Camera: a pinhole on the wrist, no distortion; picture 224 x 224 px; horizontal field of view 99.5 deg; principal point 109.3 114.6 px. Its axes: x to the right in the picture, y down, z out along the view. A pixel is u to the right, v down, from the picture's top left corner.
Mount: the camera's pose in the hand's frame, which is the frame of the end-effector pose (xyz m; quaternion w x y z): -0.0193 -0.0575 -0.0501 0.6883 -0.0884 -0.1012 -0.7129
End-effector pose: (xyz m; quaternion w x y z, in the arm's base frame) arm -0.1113 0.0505 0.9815 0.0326 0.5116 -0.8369 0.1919
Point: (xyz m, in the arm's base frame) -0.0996 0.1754 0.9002
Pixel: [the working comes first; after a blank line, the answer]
In the camera's frame: -0.0906 -0.1140 0.1133

33.5 19.2
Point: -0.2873 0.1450 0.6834
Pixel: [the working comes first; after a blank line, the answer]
In the camera's frame: -0.2493 -0.0564 0.3471

41.2 99.2
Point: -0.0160 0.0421 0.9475
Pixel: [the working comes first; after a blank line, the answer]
In the camera's frame: 0.0452 -0.0245 0.0898

157.0 88.7
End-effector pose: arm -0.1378 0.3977 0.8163 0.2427 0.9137 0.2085 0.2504
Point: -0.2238 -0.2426 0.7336
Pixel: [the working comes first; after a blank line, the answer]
In the camera's frame: -0.3913 -0.4090 0.4096

18.7 19.9
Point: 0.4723 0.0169 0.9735
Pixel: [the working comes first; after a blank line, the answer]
In the camera's frame: -0.4897 0.3539 0.5427

23.8 176.4
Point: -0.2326 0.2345 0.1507
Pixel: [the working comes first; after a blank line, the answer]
In the camera's frame: 0.3561 -0.3553 0.4873

178.6 45.5
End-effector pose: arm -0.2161 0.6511 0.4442 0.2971 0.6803 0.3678 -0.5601
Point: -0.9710 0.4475 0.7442
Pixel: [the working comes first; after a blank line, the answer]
In the camera's frame: 0.6093 -0.3581 0.4297

outside the picture
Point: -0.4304 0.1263 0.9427
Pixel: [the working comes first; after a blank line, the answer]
In the camera's frame: -0.0059 -0.5730 0.5308

108.2 12.3
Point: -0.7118 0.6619 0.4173
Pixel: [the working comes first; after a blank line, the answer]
In the camera's frame: 0.4320 0.0156 0.2085

outside the picture
